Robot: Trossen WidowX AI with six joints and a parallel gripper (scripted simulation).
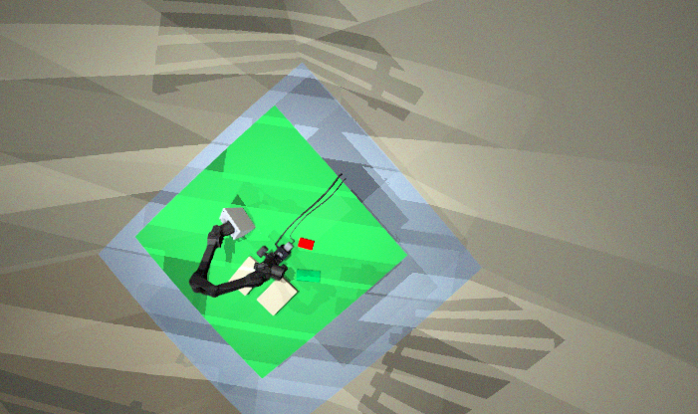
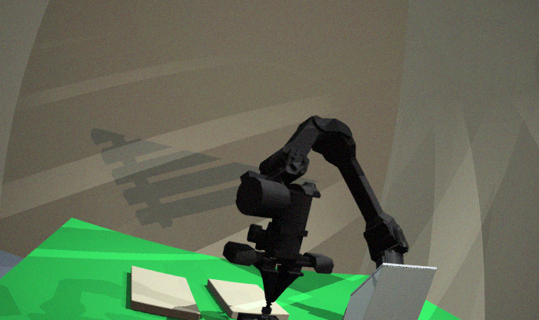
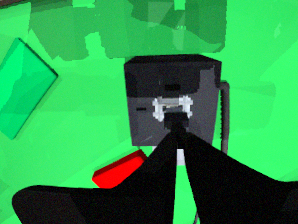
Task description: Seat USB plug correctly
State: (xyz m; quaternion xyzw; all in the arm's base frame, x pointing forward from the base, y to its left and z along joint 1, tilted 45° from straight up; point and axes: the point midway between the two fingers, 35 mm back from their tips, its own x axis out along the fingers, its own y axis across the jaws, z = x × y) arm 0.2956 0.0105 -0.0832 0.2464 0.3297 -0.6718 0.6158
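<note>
The usb plug lies 20 mm below my gripper tip. The rest, counted from my gripper tip: red block 60 mm ahead, 150 mm to the left, 110 mm below; dark green translucent piece 220 mm ahead, 20 mm to the left, 120 mm below.
</note>
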